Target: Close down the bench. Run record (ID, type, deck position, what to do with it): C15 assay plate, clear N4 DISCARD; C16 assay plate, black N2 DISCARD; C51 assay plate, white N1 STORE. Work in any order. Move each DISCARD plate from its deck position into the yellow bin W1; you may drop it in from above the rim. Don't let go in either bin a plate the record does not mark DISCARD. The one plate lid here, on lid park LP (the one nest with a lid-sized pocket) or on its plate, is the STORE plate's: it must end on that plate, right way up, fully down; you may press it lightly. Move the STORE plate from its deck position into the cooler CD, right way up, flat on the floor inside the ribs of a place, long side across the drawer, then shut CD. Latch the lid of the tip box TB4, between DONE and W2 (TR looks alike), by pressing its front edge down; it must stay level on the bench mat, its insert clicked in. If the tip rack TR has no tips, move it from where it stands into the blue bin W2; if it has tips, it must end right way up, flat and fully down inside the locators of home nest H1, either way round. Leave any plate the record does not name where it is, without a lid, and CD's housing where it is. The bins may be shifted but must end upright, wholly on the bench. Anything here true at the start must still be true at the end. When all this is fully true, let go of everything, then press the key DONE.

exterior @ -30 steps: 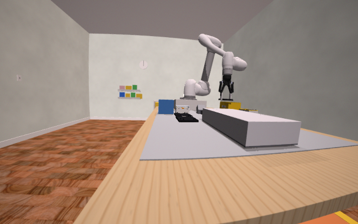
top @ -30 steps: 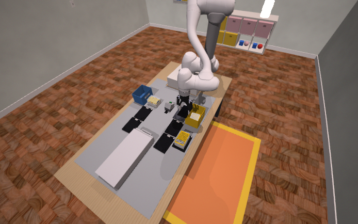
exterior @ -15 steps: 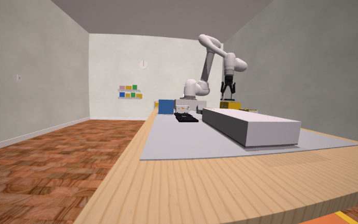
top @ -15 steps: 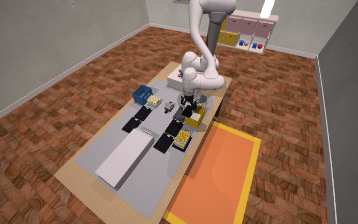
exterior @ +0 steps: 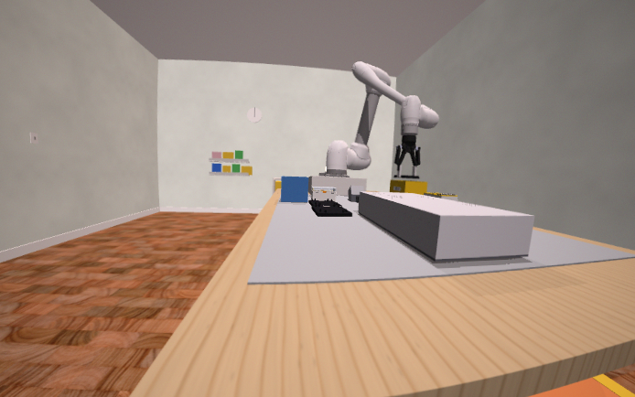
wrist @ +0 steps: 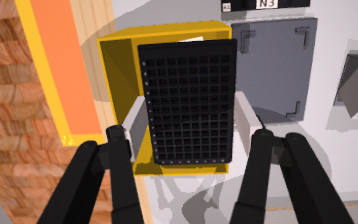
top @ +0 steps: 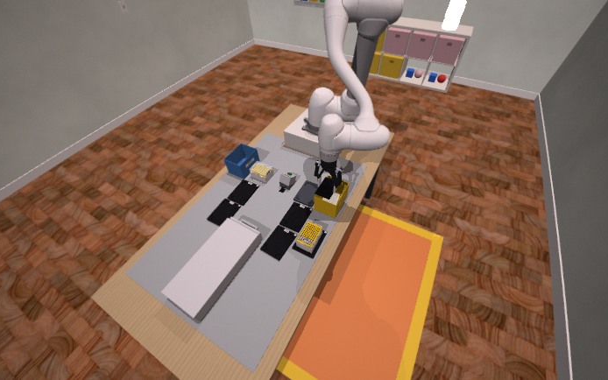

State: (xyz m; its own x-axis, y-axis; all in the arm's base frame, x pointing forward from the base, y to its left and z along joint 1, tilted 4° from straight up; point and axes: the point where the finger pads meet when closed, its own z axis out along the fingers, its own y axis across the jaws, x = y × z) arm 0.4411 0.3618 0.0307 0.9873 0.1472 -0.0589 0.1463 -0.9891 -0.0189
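Right now the yellow bin W1 is 13 cm below my hand, 2 cm to the left of it and 2 cm behind it. Round my hand: black assay plate: 2 cm below; then grey lid park: 16 cm below, 13 cm to the right; then pale plate: 16 cm below, 2 cm behind, 1 cm to the left.
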